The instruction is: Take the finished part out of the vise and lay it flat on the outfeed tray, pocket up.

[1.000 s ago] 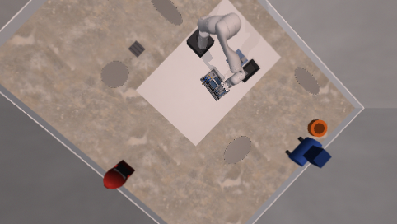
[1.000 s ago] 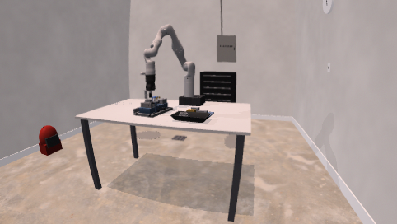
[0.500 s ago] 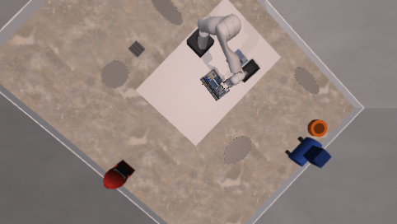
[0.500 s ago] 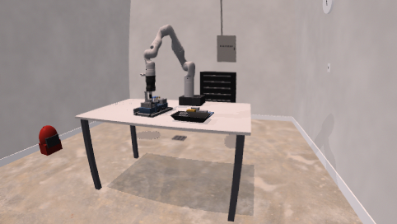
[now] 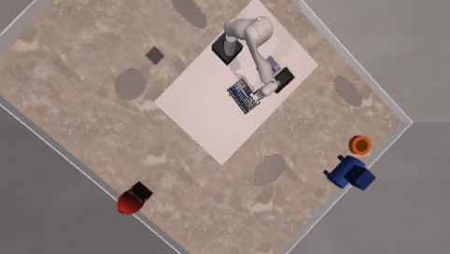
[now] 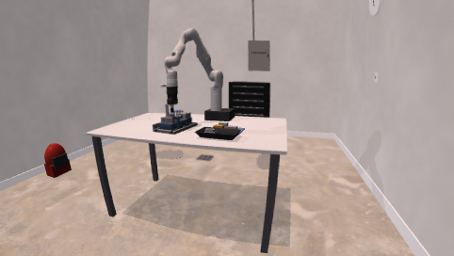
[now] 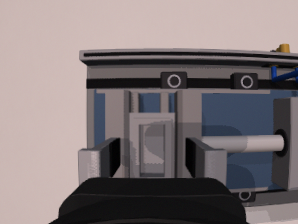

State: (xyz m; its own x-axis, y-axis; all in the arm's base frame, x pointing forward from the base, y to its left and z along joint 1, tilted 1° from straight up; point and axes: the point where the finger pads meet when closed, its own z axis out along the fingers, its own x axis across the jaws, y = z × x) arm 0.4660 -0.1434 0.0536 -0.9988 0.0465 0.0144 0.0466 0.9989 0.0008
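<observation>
The screw rod lies 90 mm behind my hand and 60 mm below it. From my hand the other things lie so: orange block: 320 mm to the left, 110 mm below, 80 mm behind; then blue plate: 370 mm to the left, 130 mm below, 120 mm behind; then vise: 100 mm below, 70 mm behind.
</observation>
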